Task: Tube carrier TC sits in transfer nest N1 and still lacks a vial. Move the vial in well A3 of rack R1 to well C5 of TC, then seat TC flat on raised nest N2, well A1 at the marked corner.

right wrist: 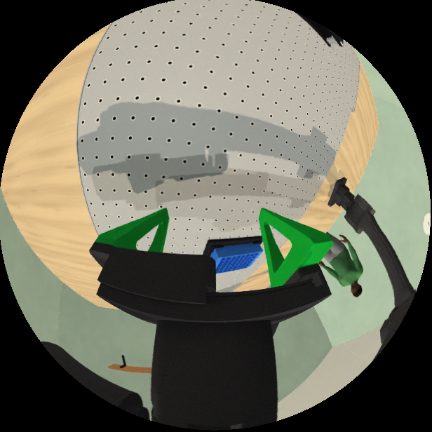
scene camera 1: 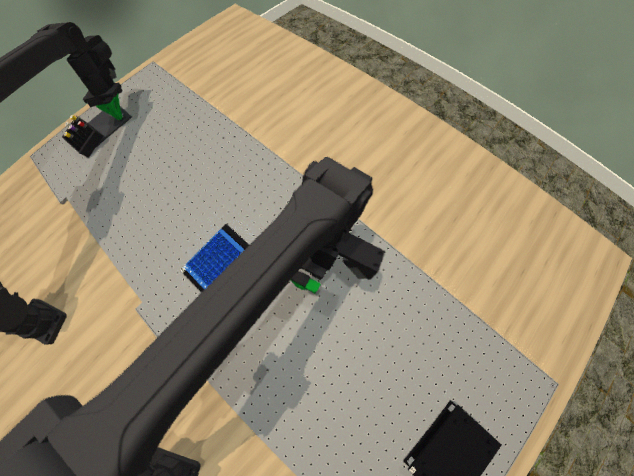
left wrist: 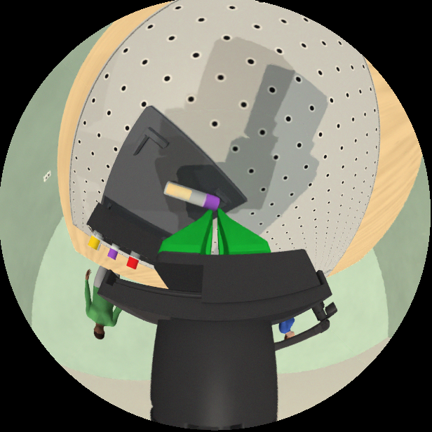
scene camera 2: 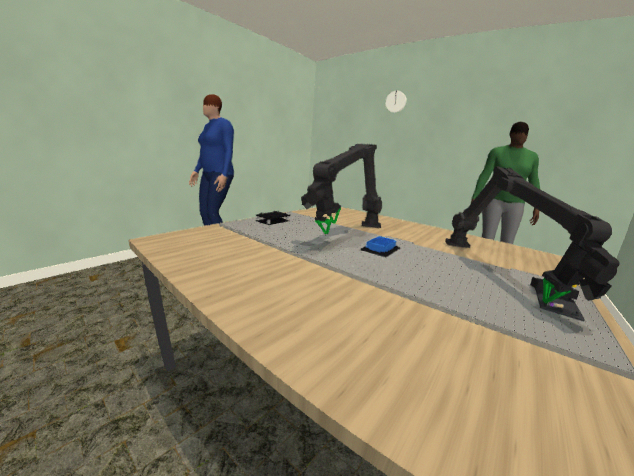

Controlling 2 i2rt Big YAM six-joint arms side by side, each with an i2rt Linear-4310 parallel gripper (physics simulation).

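Note:
A vial [left wrist: 191, 195] [scene camera 2: 556, 305] with a purple cap lies on its side on a dark plate [left wrist: 125, 175] [scene camera 1: 104, 124] with raised corner marks. My left gripper [left wrist: 214, 213] [scene camera 1: 121, 118] [scene camera 2: 545, 302] is shut; its fingertips are right by the vial's cap, with no vial between them. A black rack [left wrist: 125, 222] [scene camera 1: 84, 140] beside the plate holds vials with yellow, purple and red caps. A blue carrier [scene camera 1: 215, 258] [scene camera 2: 381, 244] [right wrist: 237, 257] with many wells sits on a black nest [scene camera 2: 385, 252] at mid-board. My right gripper [right wrist: 213, 212] is open and empty above the board.
A black nest [scene camera 1: 453, 443] [scene camera 2: 272, 217] with small light parts stands at the far end of the perforated board [scene camera 1: 358, 333] from the rack. The right arm [scene camera 1: 220, 312] spans scene camera 1 and hides part of the blue carrier. Two people stand beyond the table.

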